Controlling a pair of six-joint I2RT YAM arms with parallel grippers.
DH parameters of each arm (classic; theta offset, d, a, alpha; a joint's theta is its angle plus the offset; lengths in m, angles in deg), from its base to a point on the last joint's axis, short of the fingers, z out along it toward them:
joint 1: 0 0.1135 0.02 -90
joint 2: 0 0 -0.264 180
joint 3: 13.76 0 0.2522 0
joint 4: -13.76 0 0.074 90
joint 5: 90 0 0 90
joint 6: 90 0.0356 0 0
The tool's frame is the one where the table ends.
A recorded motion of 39 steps. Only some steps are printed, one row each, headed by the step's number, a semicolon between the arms.
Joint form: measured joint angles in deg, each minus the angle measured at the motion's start. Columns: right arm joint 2, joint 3, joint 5, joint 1, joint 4, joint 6; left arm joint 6, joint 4, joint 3, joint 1, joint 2, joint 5.
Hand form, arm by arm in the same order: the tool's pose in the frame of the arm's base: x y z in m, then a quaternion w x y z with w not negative. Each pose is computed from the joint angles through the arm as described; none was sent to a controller.
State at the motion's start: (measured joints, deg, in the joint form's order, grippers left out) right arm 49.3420 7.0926 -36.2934 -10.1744 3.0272 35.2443; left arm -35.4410 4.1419 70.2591 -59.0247 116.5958 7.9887
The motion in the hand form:
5: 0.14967 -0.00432 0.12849 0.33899 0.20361 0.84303 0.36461; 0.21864 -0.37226 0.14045 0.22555 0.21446 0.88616 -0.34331
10: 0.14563 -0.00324 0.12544 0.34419 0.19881 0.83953 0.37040; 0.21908 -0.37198 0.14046 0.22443 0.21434 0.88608 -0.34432
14: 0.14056 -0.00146 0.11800 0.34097 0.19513 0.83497 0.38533; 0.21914 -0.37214 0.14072 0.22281 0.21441 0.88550 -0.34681
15: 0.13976 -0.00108 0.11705 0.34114 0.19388 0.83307 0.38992; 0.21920 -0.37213 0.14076 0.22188 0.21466 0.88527 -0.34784
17: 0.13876 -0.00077 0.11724 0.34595 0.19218 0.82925 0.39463; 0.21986 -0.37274 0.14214 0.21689 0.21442 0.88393 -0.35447
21: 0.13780 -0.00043 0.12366 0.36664 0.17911 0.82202 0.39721; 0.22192 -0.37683 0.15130 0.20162 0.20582 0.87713 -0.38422
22: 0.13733 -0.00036 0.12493 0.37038 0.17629 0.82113 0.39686; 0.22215 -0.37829 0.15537 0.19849 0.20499 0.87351 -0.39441
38: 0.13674 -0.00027 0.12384 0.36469 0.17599 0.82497 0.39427; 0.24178 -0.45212 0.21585 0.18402 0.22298 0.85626 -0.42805
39: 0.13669 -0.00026 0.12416 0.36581 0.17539 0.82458 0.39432; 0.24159 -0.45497 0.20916 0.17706 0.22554 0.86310 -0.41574
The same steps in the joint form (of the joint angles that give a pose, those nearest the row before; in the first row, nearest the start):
5: -0.61 -0.33 0.02 0.43 0.21 0.04; -0.02 0.17 -0.04 0.15 0.00 0.55
10: -2.10 -1.84 -0.61 0.46 1.29 0.31; -0.04 0.18 -0.04 0.24 0.00 0.76
14: -2.45 -4.17 -2.34 0.48 3.91 1.18; -0.15 0.26 -0.02 0.26 0.00 1.09
15: -2.55 -4.61 -2.84 0.48 4.62 1.51; -0.17 0.28 -0.02 0.28 0.00 1.27
17: -3.36 -5.11 -3.24 0.46 5.36 2.05; -0.50 0.26 0.24 0.39 0.00 2.21
21: -6.84 -5.07 -3.47 0.48 4.72 1.99; -2.82 0.59 1.53 0.59 -0.24 5.29
22: -7.69 -5.03 -3.48 0.48 4.26 1.83; -3.39 0.81 1.92 0.59 -0.46 6.23
38: -7.56 -4.87 -3.45 0.48 3.15 1.18; -4.68 -16.20 32.15 -1.68 10.01 8.90
39: -7.74 -4.87 -3.45 0.48 3.13 1.18; -4.26 -17.97 33.31 -1.88 11.26 8.55

